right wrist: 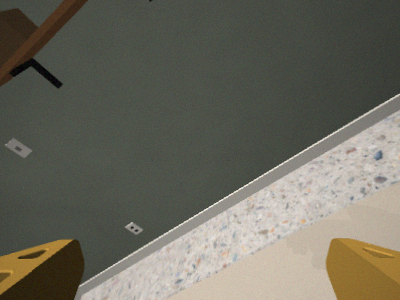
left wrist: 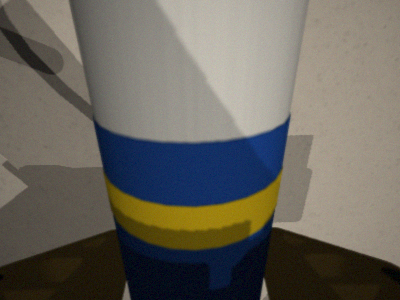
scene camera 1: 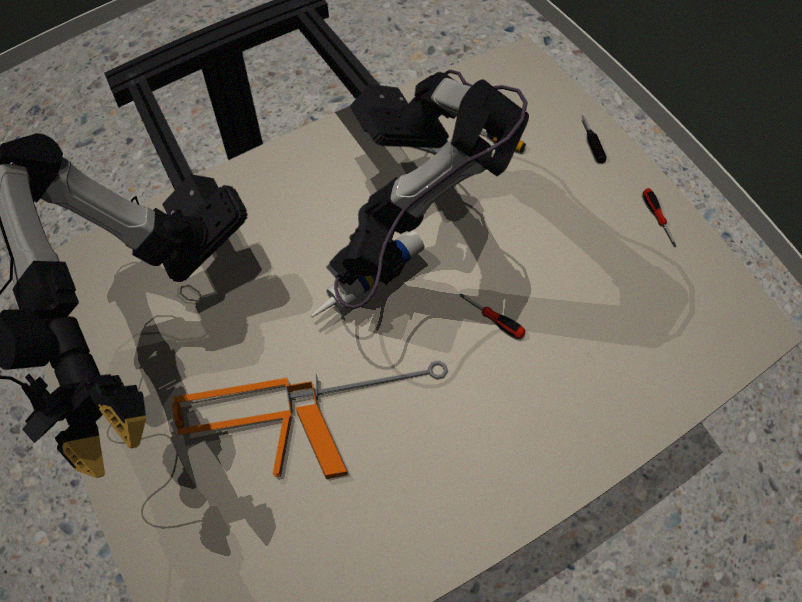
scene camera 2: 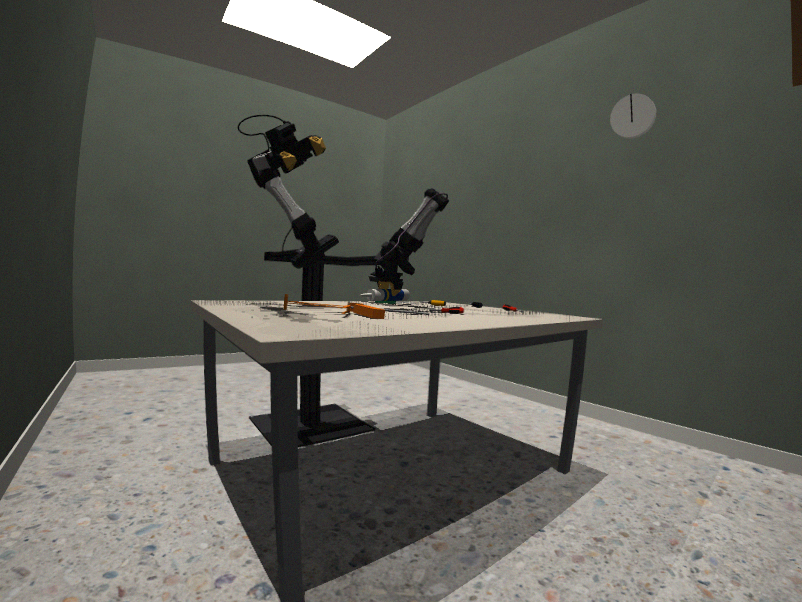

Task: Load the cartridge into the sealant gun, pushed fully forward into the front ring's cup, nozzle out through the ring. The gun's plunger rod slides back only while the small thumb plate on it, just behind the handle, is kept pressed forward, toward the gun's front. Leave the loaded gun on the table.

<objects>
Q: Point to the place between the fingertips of my left gripper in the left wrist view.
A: At 195,239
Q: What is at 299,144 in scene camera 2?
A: My right gripper.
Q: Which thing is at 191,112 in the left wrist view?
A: A cartridge.
</objects>
